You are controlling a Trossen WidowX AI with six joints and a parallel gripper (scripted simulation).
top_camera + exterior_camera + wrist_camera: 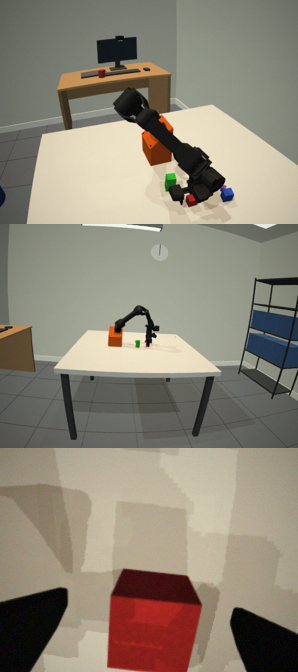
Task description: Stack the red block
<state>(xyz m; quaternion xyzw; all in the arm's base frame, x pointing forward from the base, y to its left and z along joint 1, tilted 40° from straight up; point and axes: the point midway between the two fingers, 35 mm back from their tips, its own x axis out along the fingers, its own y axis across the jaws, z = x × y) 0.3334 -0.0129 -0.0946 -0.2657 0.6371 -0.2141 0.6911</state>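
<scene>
My gripper tip is now 10 mm below the red block. The rest, counted from my gripper tip: small purple block: 150 mm to the left, 30 mm behind; then blue block: 150 mm to the left, 20 mm ahead, 10 mm above; then tiny grey block: 100 mm behind, 80 mm to the left, 10 mm below.
</scene>
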